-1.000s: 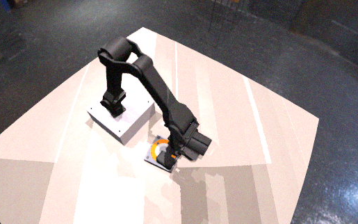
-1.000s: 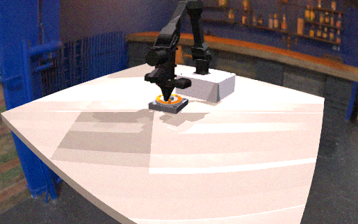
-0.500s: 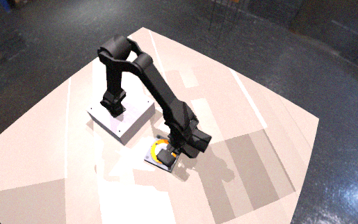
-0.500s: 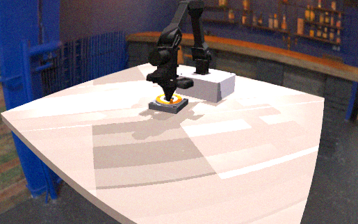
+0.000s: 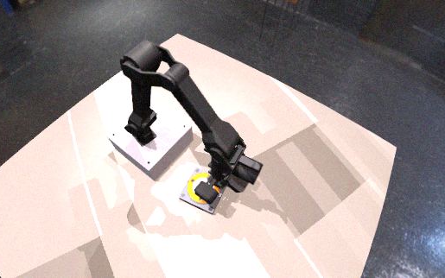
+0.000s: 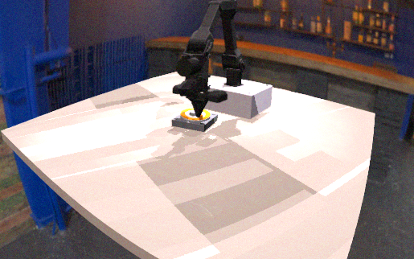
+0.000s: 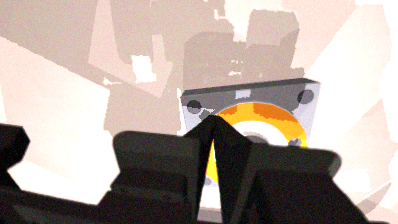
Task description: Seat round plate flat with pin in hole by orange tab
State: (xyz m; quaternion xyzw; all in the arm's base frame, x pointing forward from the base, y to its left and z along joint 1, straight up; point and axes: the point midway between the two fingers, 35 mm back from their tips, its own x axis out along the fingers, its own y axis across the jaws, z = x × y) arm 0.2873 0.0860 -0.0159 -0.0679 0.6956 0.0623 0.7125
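My gripper tip is now 20 mm past the round plate, 20 mm to the left of it and 10 mm above it.
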